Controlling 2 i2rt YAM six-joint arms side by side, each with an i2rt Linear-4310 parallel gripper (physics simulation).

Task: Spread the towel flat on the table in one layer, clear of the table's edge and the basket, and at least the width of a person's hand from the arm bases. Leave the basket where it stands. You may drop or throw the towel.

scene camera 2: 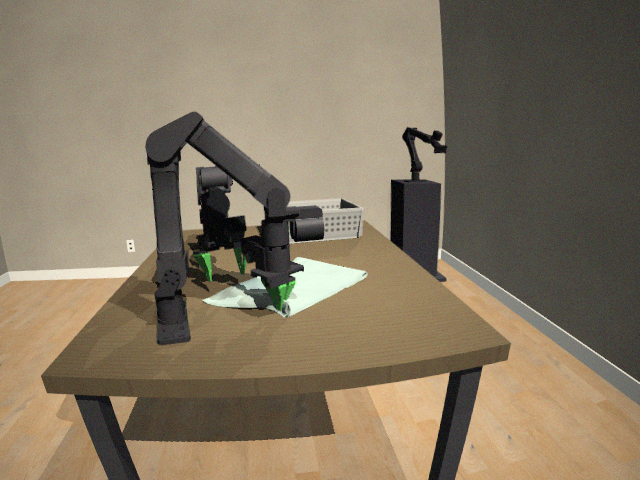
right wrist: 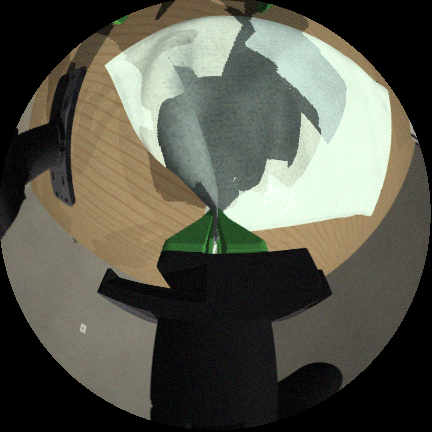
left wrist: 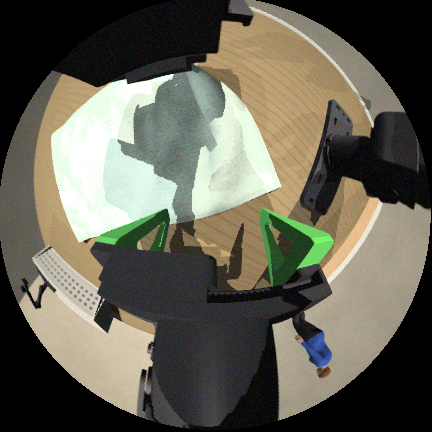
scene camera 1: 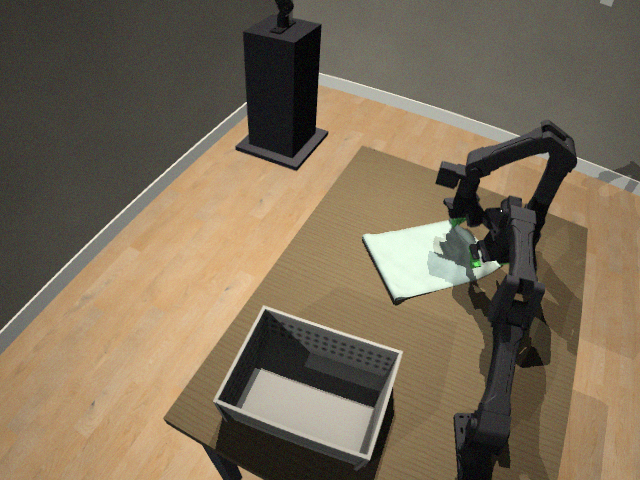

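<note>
The pale mint towel (scene camera 1: 403, 258) (scene camera 2: 325, 281) (left wrist: 80, 165) (right wrist: 350, 165) lies mostly spread on the table, partly in shadow. A ridge runs from its pinched corner, and soft wrinkles show in the wrist views. My right gripper (scene camera 1: 457, 222) (scene camera 2: 281, 308) (right wrist: 214, 212) is shut on that corner, low at the table. My left gripper (scene camera 1: 490, 264) (scene camera 2: 225, 276) (left wrist: 214, 213) is open and empty, above the table beside the towel's opposite edge. The grey basket (scene camera 1: 292, 431) (scene camera 2: 343, 222) (left wrist: 70, 287) stands upright, apart from the towel.
The right arm's base (scene camera 2: 173, 330) (left wrist: 327, 155) (right wrist: 65, 140) stands near the towel's side. The left arm's base (scene camera 1: 467, 431) is at the bottom in scene camera 1. A dark pedestal (scene camera 1: 279, 93) (scene camera 2: 418, 222) with a small arm stands beyond the table.
</note>
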